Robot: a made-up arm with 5 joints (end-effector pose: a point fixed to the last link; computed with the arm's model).
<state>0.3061 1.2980 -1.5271 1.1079 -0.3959</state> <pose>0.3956 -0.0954 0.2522 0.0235 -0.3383 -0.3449 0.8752</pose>
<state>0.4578 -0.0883 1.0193 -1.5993 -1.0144</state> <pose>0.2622 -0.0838 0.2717 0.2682 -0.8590 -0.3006 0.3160</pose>
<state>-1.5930 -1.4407 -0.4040 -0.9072 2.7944</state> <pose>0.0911 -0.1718 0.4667 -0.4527 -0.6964 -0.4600 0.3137</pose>
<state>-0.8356 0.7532 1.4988 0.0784 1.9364</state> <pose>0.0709 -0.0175 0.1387 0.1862 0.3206 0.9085 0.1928</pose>
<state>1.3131 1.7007 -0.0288 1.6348 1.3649</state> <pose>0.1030 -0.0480 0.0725 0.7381 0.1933 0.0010 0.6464</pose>
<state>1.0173 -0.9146 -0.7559 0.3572 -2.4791</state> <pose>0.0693 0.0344 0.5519 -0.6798 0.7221 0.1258 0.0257</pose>
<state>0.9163 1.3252 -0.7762 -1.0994 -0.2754</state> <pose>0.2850 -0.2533 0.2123 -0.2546 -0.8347 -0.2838 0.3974</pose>
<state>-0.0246 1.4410 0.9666 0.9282 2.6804</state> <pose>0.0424 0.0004 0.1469 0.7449 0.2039 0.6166 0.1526</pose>
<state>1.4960 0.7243 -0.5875 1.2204 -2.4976</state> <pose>0.1113 -0.2807 0.2360 -0.0534 0.0922 0.8952 0.4328</pose>
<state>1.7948 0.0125 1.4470 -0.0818 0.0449</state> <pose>0.0703 -0.0878 0.1355 -0.0752 -0.0603 -0.7792 0.6193</pose>
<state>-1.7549 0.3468 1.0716 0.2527 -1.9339</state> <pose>0.0675 0.1060 0.1220 -0.0479 -0.0147 -0.1135 0.9923</pose>
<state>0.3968 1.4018 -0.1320 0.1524 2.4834</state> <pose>0.2652 -0.0723 0.0376 -0.0733 -0.0115 0.8492 0.5228</pose>
